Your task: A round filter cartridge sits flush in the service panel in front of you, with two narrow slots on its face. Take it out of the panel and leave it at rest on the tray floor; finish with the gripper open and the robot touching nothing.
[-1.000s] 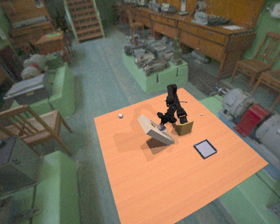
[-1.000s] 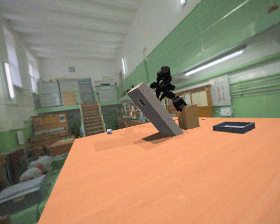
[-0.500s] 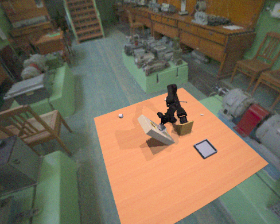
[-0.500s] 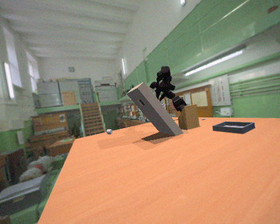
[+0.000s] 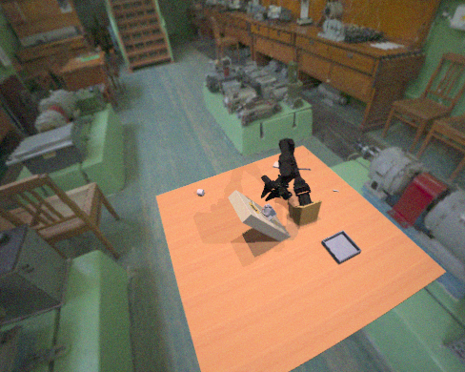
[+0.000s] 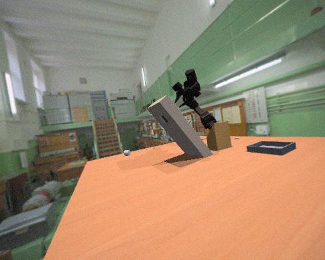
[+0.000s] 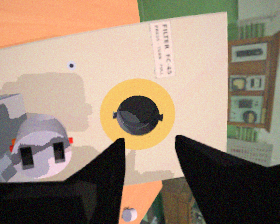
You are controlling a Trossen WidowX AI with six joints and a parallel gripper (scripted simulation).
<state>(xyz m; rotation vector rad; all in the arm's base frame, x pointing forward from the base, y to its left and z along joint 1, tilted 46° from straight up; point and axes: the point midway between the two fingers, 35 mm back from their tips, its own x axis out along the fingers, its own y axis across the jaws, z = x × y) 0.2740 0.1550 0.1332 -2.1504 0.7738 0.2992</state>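
My gripper tip is now 30 mm past the round white filter cartridge, 10 mm to the left of it and 100 mm above it. The rest, counted from my gripper tip: shallow tray (360 mm behind, 270 mm to the left, 310 mm below); then white object (250 mm ahead, 500 mm to the right, 290 mm below).
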